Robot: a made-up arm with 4 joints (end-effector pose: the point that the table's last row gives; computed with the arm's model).
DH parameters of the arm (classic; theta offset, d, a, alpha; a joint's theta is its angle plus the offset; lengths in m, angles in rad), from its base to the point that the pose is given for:
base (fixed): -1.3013 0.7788 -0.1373 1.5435
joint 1: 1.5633 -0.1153 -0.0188 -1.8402
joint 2: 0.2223 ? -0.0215 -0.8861
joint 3: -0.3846 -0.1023 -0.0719 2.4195
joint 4: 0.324 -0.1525 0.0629 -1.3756
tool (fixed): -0.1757 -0.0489 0 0
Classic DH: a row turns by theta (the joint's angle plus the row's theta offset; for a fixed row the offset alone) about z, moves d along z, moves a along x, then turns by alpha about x.
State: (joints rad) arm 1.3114 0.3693 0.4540 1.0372
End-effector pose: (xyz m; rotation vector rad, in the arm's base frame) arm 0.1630 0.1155 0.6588 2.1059 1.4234 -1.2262
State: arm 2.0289 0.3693 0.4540 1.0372
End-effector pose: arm 0.1805 0.0597 0.7327 1.6607 0.7751 -1.2363
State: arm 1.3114 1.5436 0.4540 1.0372
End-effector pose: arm 0.0647 0.0992 0.6362 -2.2214 -0.2693 1.4227
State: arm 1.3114 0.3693 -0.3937 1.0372
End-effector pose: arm 0.1765 0.1697 0.6705 1.1933 1.1801 -1.3418
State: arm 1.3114 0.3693 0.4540 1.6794
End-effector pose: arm 0.1533 0.0880 0.6182 1.6211 0.9493 -1.7318
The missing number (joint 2, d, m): 0.1278
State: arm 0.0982 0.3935 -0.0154 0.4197
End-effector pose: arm 0.1506 0.2314 0.7259 -1.6366 -1.8260 0.0165
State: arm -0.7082 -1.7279 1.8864 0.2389
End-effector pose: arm 0.2143 0.2733 0.8221 0.2767 -1.0574 -1.6772
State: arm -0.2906 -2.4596 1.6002 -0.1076
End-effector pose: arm 0.1829 0.2257 0.8785 0.7543 -1.9430 -1.7493
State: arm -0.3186 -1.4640 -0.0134 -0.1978
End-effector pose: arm 0.0794 0.1679 0.8416 0.5262 2.0098 2.0812
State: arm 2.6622 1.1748 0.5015 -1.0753
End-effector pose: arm 0.0101 0.0844 0.8708 1.7439 1.3557 1.0363
